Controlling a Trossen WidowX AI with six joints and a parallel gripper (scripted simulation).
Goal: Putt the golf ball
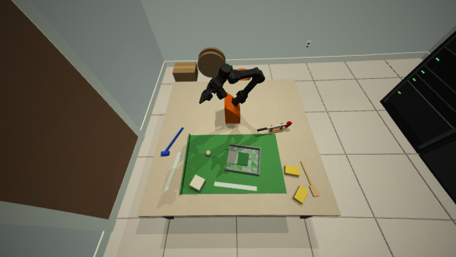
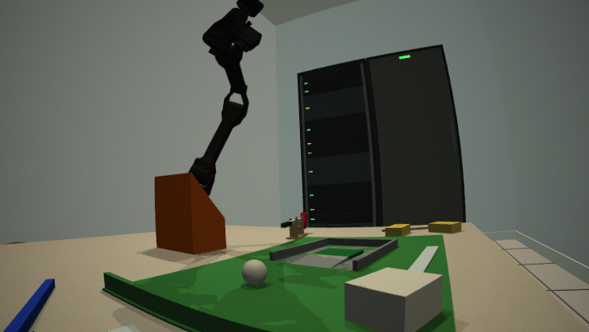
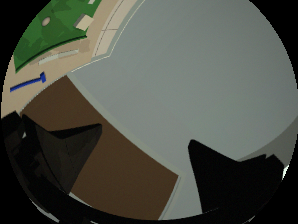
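My gripper tip is 53 cm above the wooden stand, 51 cm to the right of it and 25 cm past it. From my gripper tip the other things lie so: blue putter 55 cm below, 34 cm to the right, 3 cm behind; then white golf ball 54 cm below, 4 cm ahead, 3 cm to the right; then white cube 54 cm below, 28 cm ahead, 5 cm to the right.
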